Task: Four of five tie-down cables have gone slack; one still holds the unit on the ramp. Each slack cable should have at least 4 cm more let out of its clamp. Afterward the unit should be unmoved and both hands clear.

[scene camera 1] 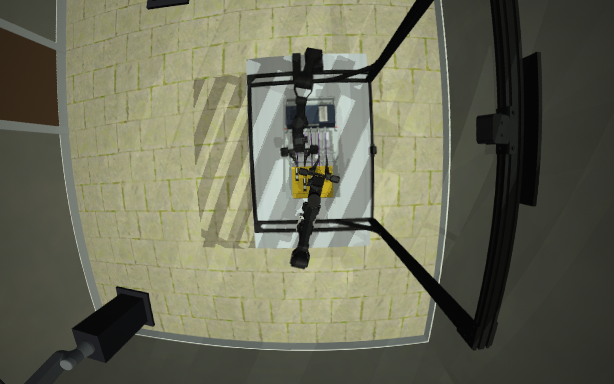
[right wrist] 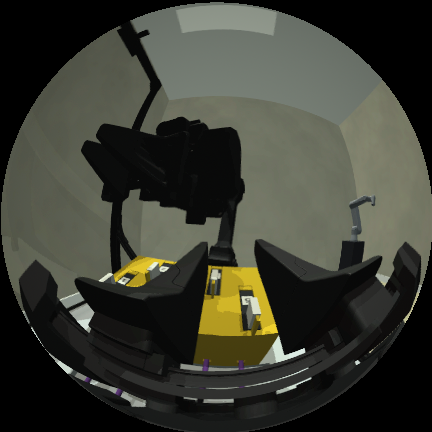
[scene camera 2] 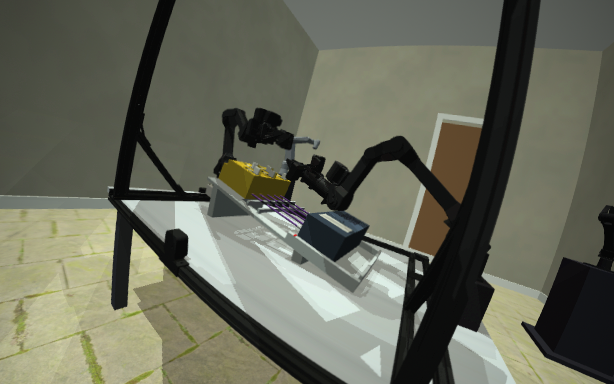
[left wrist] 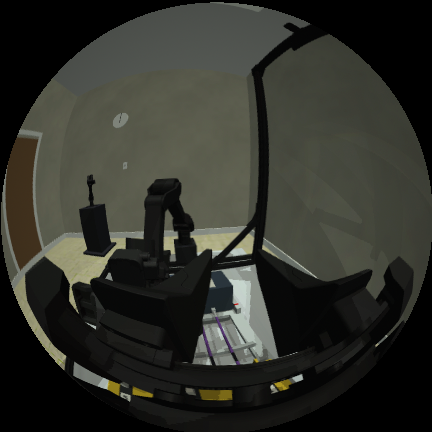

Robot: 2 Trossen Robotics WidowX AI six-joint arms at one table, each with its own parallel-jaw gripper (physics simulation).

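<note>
The dark blue unit [scene camera 1: 311,116] [scene camera 2: 327,232] [left wrist: 221,295] sits on the grey ramp [scene camera 2: 320,261]. Purple cables [scene camera 2: 280,210] [left wrist: 226,334] [right wrist: 206,366] run from it to the yellow clamp block [scene camera 1: 298,191] [scene camera 2: 235,177] [right wrist: 225,322] higher up. White clamp levers [right wrist: 255,306] [right wrist: 215,280] stand on the block; which cables are slack I cannot tell. My right gripper [scene camera 2: 290,168] is partly open and empty, at the block's cable side, with two levers showing between its fingers. My left gripper [left wrist: 233,254] [scene camera 2: 291,141] is partly open and empty, high above the block.
The left arm [right wrist: 210,170] hangs over the block, close to the right gripper. The right arm [scene camera 2: 380,152] reaches over the unit. A black frame [scene camera 1: 252,150] [scene camera 2: 131,125] surrounds the table [scene camera 2: 210,260]. A pedestal with a small arm [left wrist: 95,227] stands beyond the table.
</note>
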